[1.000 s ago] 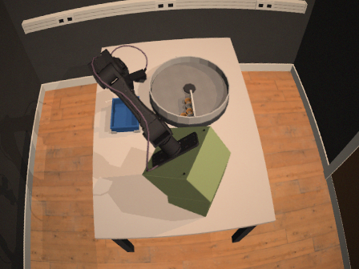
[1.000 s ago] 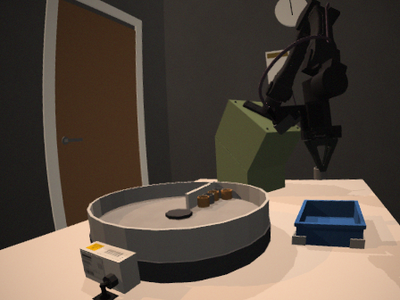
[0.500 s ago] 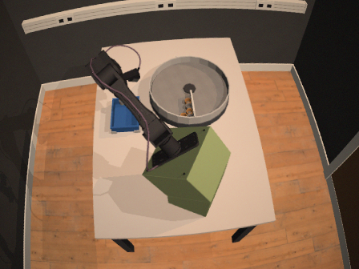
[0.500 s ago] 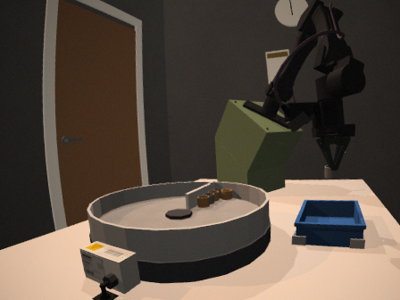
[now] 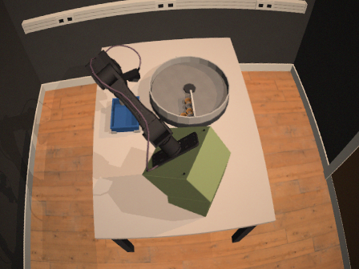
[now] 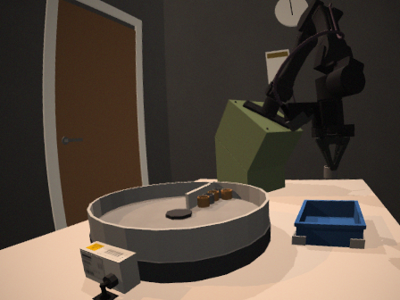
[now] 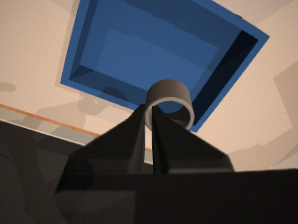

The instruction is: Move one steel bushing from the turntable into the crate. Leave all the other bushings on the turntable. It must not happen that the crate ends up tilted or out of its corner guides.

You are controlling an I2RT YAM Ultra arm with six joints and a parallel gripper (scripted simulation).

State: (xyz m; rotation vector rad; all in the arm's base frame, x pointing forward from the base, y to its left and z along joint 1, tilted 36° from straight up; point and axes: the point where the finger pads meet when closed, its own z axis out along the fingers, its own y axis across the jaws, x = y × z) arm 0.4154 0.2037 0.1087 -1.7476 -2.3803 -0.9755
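My gripper is now 1 cm past the blue crate and 13 cm above it. Also, from my hand: grey round turntable: 10 cm ahead, 35 cm to the right, 10 cm below.
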